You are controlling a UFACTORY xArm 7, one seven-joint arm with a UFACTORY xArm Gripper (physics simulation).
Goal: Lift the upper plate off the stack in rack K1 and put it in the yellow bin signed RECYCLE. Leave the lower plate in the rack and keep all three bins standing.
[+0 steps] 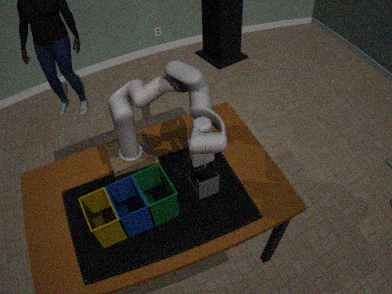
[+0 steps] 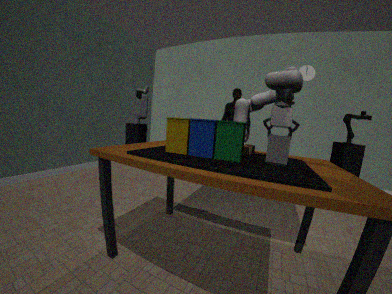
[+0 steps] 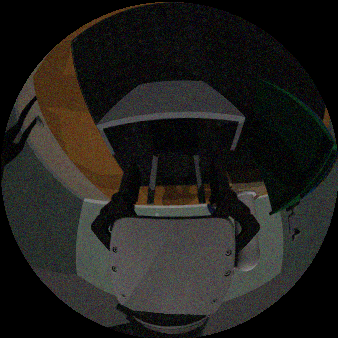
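Pixels of known places: gripper, fingertip midpoint: (image 1: 202, 170) (image 3: 173, 166); arm's base, origin of the base link: (image 1: 130, 152) (image 3: 241, 196).
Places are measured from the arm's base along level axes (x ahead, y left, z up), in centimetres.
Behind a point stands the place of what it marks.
Rack K1 (image 1: 208, 188) @(x 42.5, y 16.6, z 3.7 cm) (image 2: 278, 149) @(x 42.6, y 17.2, z 3.4 cm) (image 3: 172, 100) @(x 42.5, y 16.6, z 7.7 cm) is a grey open-topped box with two upright posts at its arm side. My gripper (image 1: 202, 171) @(x 35.0, y 18.8, z 7.2 cm) (image 2: 281, 133) @(x 35.0, y 18.8, z 7.2 cm) (image 3: 173, 166) @(x 35.0, y 18.8, z 7.2 cm) is open and empty, pointing down at the rack's top, its fingers spread wide on either side of the two posts. The rack's inside is very dark; I cannot make out either plate. The yellow bin (image 1: 110, 235) @(x 38.2, y -31.0, z 4.3 cm) (image 2: 177, 136) @(x 38.3, y -30.4, z 4.4 cm) stands upright at the far left of the bin row. No RECYCLE sign is readable. The blue bin (image 1: 137, 221) @(x 39.8, y -17.8, z 5.9 cm) (image 2: 201, 139) @(x 39.8, y -17.7, z 4.2 cm) and green bin (image 1: 166, 208) @(x 41.4, y -4.4, z 5.9 cm) (image 2: 229, 142) @(x 41.4, y -4.5, z 4.2 cm) stand upright beside it.
The three bins stand side by side on the black mat (image 1: 210, 225) @(x 54.6, y 8.5, z -4.2 cm) (image 2: 300, 176) @(x 55.0, y 23.5, z -4.3 cm), with the green bin nearest the rack. The arm's base block (image 1: 119, 165) @(x 4.2, y -8.9, z 0.4 cm) is behind the bins on the wooden table (image 1: 45, 190) @(x -11.1, y -51.2, z -5.6 cm) (image 2: 240, 185) @(x 65.7, y 0.9, z -6.5 cm). A person (image 1: 55, 50) stands beyond the table.
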